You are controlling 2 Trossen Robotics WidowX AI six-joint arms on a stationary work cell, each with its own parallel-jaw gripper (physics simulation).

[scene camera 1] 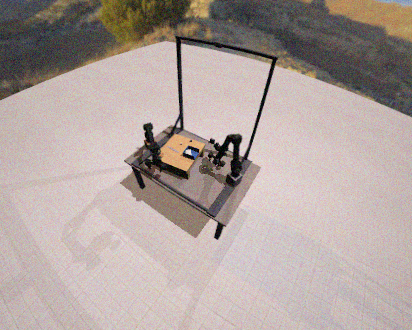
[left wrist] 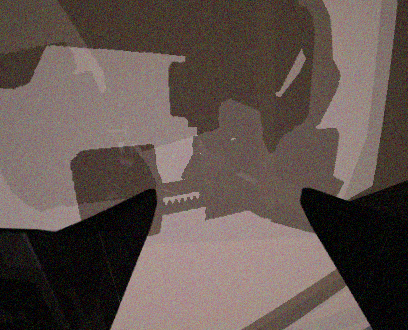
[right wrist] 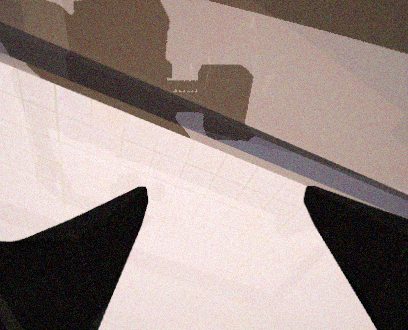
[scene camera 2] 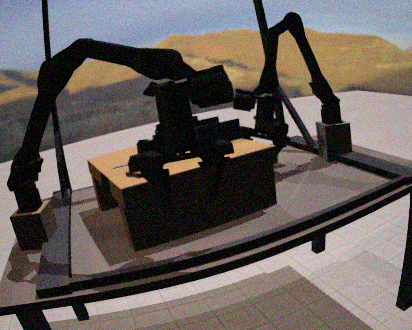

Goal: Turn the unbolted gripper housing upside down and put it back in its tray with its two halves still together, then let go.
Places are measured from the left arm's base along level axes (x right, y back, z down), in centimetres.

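Pixels of known places: left gripper, fingertip midpoint: (scene camera 1: 212,163) (left wrist: 228,195); right gripper, fingertip midpoint: (scene camera 1: 155,171) (right wrist: 225,193) (scene camera 2: 192,205); left arm's base, link origin: (scene camera 1: 235,174) (scene camera 2: 332,122); right arm's base, link origin: (scene camera 1: 149,140) (scene camera 2: 30,208).
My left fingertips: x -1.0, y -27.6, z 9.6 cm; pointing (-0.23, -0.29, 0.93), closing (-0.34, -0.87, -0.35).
Observation:
Ahead of a thing's pixels: the offset from my left fingertips to its top centre. "spot": to the spot under its first point.
The tray @(dy -13.8, dx -16.6, dz -17.5 cm) (scene camera 1: 195,156) shows blue on the wooden stand in scene camera 1. A small white shape @(dy -15.2, dx -18.9, dz -16.1 cm) (scene camera 1: 188,151) lies in it, probably the housing; which way up it is and whether its halves are together is too small to tell. In scene camera 2 the tray is dark and partly hidden behind the right gripper. My left gripper (scene camera 1: 216,161) (left wrist: 228,195) is open and empty beside the stand's tray end, above the table. My right gripper (scene camera 2: 189,182) (right wrist: 225,193) is open and empty at the stand's near long side, with its fingers pointing down.
The wooden stand (scene camera 1: 172,159) (scene camera 2: 200,205) fills much of the table's middle. Small dark items lie on its top. A black frame (scene camera 1: 179,85) rises at the table's back. The table's raised dark edge @(spot: dy -19.6, dx -54.5, dz +0.5 cm) (scene camera 2: 200,257) (right wrist: 300,162) runs along the near side, with pale floor beyond.

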